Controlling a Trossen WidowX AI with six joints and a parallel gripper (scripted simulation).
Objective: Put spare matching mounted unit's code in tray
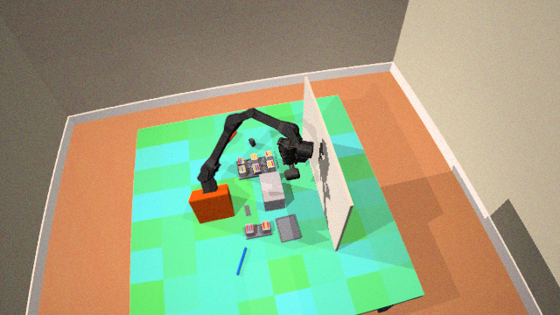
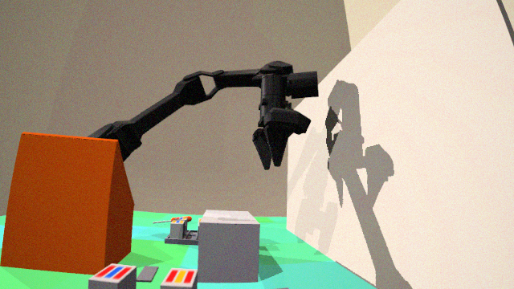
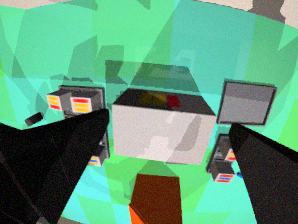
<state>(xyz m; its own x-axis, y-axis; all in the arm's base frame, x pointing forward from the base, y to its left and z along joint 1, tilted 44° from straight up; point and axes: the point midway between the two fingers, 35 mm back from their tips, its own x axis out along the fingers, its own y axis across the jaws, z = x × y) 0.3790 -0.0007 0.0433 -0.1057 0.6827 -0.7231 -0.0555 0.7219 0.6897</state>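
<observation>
The grey spare block is 230 mm to the left of my gripper tip, 150 mm below it and 80 mm behind it. Round my gripper tip: grey tray 200 mm below, 190 mm to the right, 30 mm behind; tall panel 150 mm ahead, 20 mm above, 10 mm to the left; grey mounted unit 150 mm below, 90 mm behind, 10 mm to the left.
</observation>
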